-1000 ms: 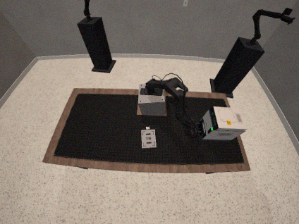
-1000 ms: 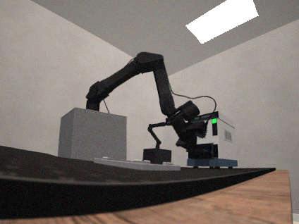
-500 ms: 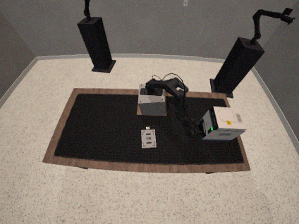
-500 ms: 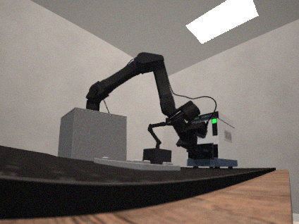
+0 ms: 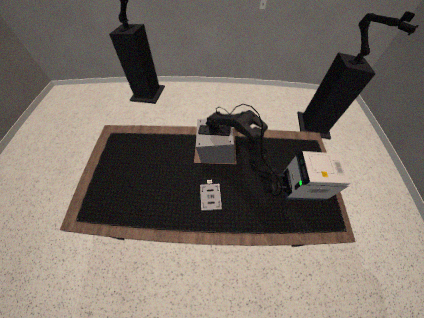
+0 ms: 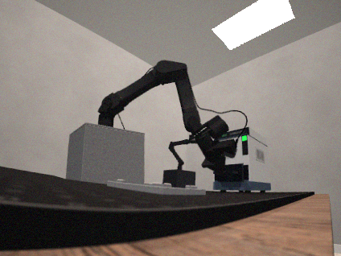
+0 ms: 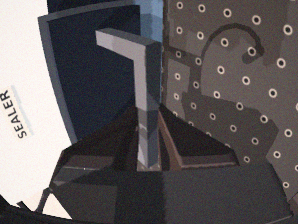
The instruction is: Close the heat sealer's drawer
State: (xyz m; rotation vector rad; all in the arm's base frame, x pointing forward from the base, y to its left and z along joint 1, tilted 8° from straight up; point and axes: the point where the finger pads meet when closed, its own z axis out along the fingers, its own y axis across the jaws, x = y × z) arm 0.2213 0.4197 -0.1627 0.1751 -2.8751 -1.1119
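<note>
The sealer drawer is 1 cm behind my hand, 11 cm to the left of it and 1 cm below it.
</note>
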